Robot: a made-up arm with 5 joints.
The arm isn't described. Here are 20 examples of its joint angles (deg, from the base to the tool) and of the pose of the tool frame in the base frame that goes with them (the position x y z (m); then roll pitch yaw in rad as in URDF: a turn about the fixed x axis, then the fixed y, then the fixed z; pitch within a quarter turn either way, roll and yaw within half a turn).
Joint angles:
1: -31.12 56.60 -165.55 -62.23 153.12
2: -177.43 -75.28 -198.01 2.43 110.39
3: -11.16 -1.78 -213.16 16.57 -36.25
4: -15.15 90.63 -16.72 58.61 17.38
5: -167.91 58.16 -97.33 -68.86 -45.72
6: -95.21 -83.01 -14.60 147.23 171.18
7: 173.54 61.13 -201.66 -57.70 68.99
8: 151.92 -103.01 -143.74 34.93 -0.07
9: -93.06 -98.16 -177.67 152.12 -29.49
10: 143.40 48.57 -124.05 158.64 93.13
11: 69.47 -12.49 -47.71 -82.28 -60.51
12: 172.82 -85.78 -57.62 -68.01 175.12
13: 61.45 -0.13 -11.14 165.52 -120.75
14: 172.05 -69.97 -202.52 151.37 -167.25
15: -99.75 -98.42 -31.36 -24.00 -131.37
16: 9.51 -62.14 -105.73 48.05 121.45
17: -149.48 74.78 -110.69 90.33 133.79
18: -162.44 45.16 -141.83 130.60 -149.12
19: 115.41 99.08 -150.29 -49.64 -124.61
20: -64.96 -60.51 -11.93 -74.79 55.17
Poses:
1: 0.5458 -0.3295 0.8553 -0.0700 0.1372 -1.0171
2: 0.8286 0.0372 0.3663 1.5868 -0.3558 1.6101
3: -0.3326 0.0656 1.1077 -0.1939 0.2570 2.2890
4: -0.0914 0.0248 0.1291 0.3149 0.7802 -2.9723
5: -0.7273 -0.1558 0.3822 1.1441 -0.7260 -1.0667
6: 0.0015 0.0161 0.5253 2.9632 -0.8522 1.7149
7: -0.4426 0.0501 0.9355 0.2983 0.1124 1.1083
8: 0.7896 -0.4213 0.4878 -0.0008 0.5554 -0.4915
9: 0.0389 0.7267 0.3936 0.6357 -0.8097 0.7226
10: -0.5187 0.3852 0.4874 1.6904 -0.0542 0.9255
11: 0.1297 0.3464 0.7790 0.5892 -0.3045 -3.0783
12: 0.3228 -0.0407 0.8973 0.0519 -0.5460 2.9166
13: 0.0593 0.1089 0.4556 -0.3930 -0.2240 2.1514
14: 0.6692 -0.0935 0.5944 0.3505 0.9881 -2.8677
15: 0.0282 0.1644 0.8416 0.3540 0.2963 -0.8388
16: -0.2569 -0.0430 1.1433 -0.9792 0.4698 -1.1096
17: -0.5613 -0.3309 0.0371 2.3517 -0.5978 1.5947
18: -0.6736 -0.2132 0.6170 -2.8091 -0.4996 -0.3180
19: -0.3450 0.7263 0.1743 1.3420 0.5918 -2.8273
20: 0.0395 -0.0845 0.7255 -0.4861 -0.3143 3.0493
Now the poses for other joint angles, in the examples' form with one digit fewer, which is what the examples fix.
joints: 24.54 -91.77 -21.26 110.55 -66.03
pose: 0.021 0.010 0.590 3.102 -0.018 1.581
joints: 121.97 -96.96 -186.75 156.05 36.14
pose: 0.378 -0.606 0.353 -0.653 -0.694 -0.139
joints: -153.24 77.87 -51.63 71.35 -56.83
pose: -0.167 -0.084 -0.054 -1.413 0.573 -1.018
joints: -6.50 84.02 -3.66 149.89 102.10
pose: 0.039 -0.004 0.324 -0.866 0.162 -1.548
